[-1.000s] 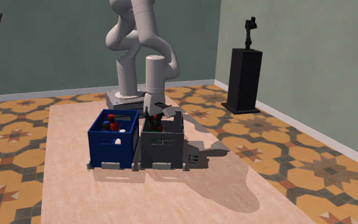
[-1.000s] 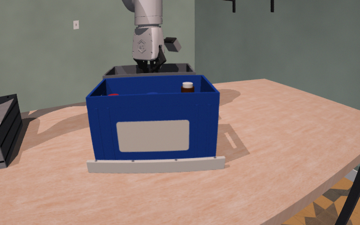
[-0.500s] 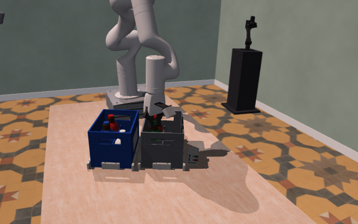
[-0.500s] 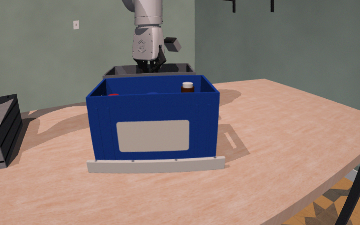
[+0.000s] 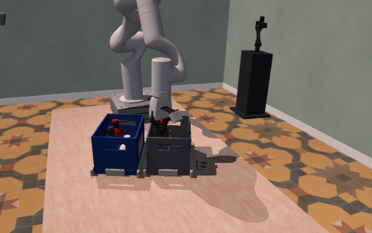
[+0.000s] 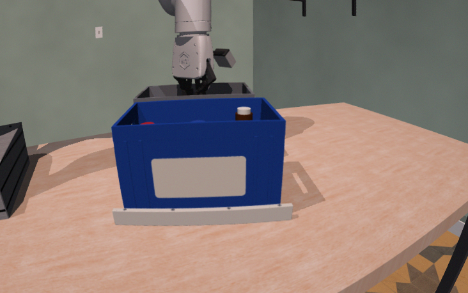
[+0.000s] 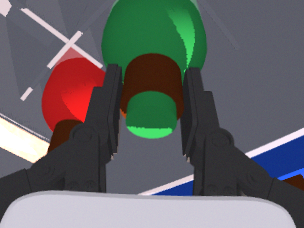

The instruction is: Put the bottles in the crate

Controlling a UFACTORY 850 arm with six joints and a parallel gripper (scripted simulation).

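Right now the green bottle is 70 mm below my hand. Also, from my hand: grey crate 10 mm ahead, 40 mm to the left, 80 mm below; then white-cap bottle 60 mm ahead, 160 mm to the right, 70 mm below; then red-label bottle 90 mm behind, 20 mm to the left, 70 mm below.
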